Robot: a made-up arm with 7 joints. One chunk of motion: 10 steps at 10 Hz.
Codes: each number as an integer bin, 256 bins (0 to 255) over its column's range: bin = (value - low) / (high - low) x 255, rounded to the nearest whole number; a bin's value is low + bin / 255 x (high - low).
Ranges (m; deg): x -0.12..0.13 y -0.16..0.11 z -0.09..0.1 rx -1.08..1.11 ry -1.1..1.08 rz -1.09..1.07
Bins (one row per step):
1: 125 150 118 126 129 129
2: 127 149 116 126 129 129
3: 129 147 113 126 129 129
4: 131 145 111 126 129 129
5: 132 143 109 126 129 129
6: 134 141 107 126 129 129
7: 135 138 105 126 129 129
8: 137 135 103 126 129 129
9: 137 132 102 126 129 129
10: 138 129 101 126 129 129
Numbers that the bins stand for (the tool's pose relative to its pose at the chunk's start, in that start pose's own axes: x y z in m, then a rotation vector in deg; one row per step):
1: 0.0025 -0.0012 -0.0021 0.00 0.00 0.00
2: 0.0045 -0.0022 -0.0036 0.00 0.00 0.00
3: 0.0065 -0.0044 -0.0058 0.00 0.00 0.00
4: 0.0084 -0.0065 -0.0073 0.00 0.00 0.00
5: 0.0094 -0.0086 -0.0088 0.00 0.00 0.00
6: 0.0114 -0.0107 -0.0103 0.00 0.00 0.00
7: 0.0124 -0.0139 -0.0118 0.00 0.00 0.00
8: 0.0143 -0.0171 -0.0133 0.00 0.00 0.00
9: 0.0143 -0.0202 -0.0140 0.00 0.00 0.00
10: 0.0153 -0.0234 -0.0147 0.00 0.00 0.00

